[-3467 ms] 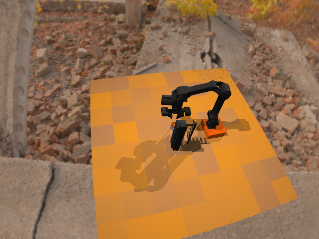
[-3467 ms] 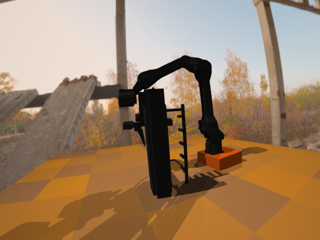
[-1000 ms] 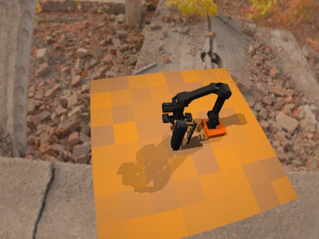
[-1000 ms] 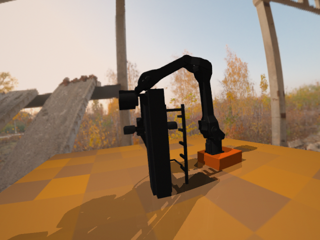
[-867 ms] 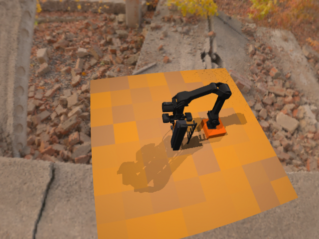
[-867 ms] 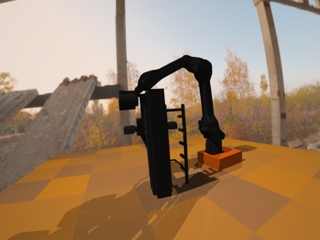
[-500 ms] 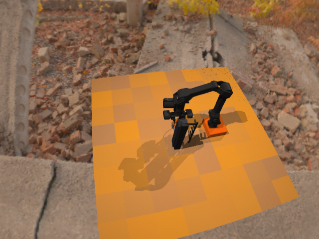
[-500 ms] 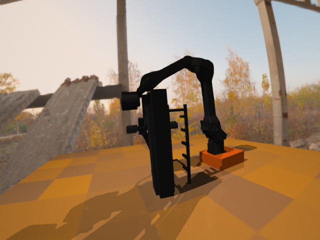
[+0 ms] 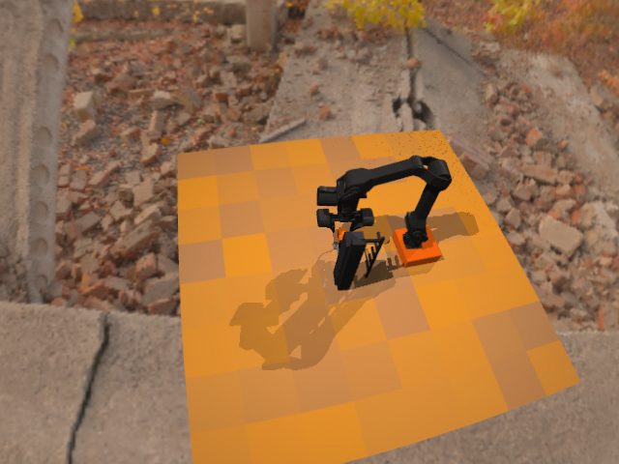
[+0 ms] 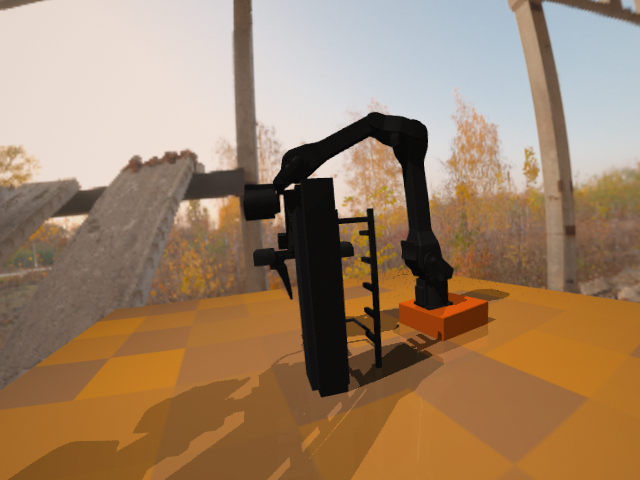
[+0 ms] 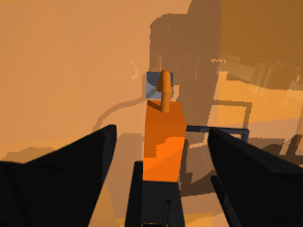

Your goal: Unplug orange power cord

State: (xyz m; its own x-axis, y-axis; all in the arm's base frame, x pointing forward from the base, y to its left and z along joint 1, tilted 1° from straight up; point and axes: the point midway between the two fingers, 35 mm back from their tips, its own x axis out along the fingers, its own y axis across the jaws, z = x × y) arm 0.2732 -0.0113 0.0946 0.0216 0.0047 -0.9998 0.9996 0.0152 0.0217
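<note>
Now: the orange plug 3 cm to the left of my gripper tip and 1 cm below it.
</note>
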